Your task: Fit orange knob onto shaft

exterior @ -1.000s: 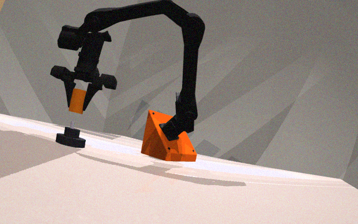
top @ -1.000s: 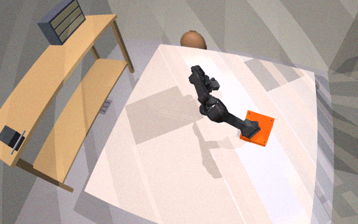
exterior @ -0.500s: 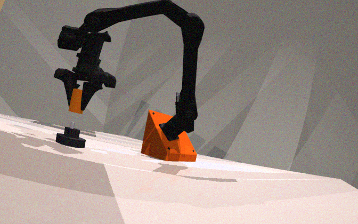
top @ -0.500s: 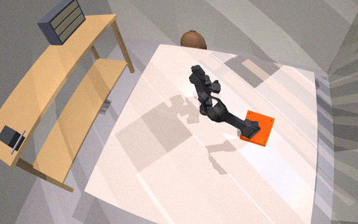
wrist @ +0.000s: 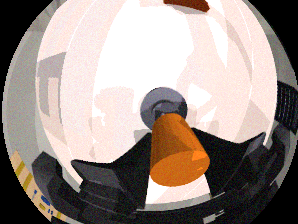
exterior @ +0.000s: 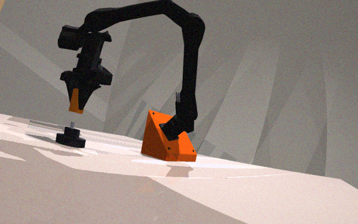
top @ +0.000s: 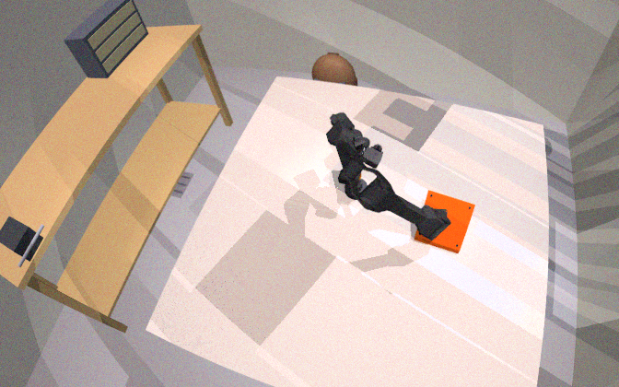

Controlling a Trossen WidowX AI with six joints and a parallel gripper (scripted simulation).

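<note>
My gripper tip is now 30 mm below the orange knob. The rest, counted from my gripper tip: round pedestal: 60 mm below.
</note>
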